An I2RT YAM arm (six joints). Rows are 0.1 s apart.
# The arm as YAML. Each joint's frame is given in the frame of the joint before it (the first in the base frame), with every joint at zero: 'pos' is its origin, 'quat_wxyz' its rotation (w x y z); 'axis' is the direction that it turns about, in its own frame. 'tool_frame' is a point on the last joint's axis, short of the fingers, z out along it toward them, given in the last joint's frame.
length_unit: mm
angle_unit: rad
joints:
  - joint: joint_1
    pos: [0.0, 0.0, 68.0]
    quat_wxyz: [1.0, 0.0, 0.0, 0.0]
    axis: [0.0, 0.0, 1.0]
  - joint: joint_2
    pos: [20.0, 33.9, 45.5]
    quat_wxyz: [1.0, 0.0, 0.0, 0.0]
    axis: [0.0, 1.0, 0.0]
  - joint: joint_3
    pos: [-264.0, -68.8, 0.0]
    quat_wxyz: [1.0, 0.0, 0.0, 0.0]
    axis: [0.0, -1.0, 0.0]
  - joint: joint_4
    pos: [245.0, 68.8, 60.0]
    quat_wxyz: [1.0, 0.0, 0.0, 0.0]
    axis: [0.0, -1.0, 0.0]
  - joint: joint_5
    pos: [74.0, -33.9, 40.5]
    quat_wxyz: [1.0, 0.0, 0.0, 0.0]
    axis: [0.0, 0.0, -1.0]
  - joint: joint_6
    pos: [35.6, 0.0, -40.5]
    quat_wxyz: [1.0, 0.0, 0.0, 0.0]
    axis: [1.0, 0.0, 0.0]
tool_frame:
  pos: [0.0, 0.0, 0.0]
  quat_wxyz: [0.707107, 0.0, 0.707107, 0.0]
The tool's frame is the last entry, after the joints.
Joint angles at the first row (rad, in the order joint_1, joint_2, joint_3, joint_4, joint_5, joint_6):
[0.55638 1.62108 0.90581 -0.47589 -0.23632 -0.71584]
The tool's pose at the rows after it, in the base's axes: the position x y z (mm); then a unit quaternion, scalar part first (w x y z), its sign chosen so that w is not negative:
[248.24, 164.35, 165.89, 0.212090, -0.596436, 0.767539, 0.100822]
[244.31, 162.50, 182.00, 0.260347, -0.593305, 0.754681, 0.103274]
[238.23, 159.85, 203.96, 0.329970, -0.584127, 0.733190, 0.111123]
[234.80, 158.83, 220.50, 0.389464, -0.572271, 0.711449, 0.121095]
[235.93, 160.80, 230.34, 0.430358, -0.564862, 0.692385, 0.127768]
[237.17, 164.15, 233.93, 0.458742, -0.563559, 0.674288, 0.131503]
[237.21, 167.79, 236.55, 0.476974, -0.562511, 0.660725, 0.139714]
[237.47, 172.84, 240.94, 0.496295, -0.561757, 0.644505, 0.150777]
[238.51, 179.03, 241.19, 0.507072, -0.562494, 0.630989, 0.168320]
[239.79, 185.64, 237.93, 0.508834, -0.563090, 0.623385, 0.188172]
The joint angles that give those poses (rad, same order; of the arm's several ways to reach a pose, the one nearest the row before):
[0.55636 1.60124 0.90086 -0.45758 -0.24015 -0.71433]
[0.55638 1.52838 0.87720 -0.40646 -0.25464 -0.70898]
[0.55639 1.42997 0.84362 -0.32251 -0.28248 -0.69141]
[0.55638 1.36361 0.81846 -0.23135 -0.31033 -0.66739]
[0.55790 1.34185 0.81082 -0.15162 -0.32941 -0.65290]
[0.56401 1.33920 0.79977 -0.07684 -0.34199 -0.65022]
[0.57278 1.33916 0.79325 -0.02459 -0.35726 -0.64107]
[0.58461 1.34186 0.79366 0.02844 -0.37633 -0.62925]
[0.59681 1.35901 0.79367 0.07953 -0.40533 -0.61285]
[0.60942 1.38533 0.79366 0.12113 -0.43392 -0.59109]

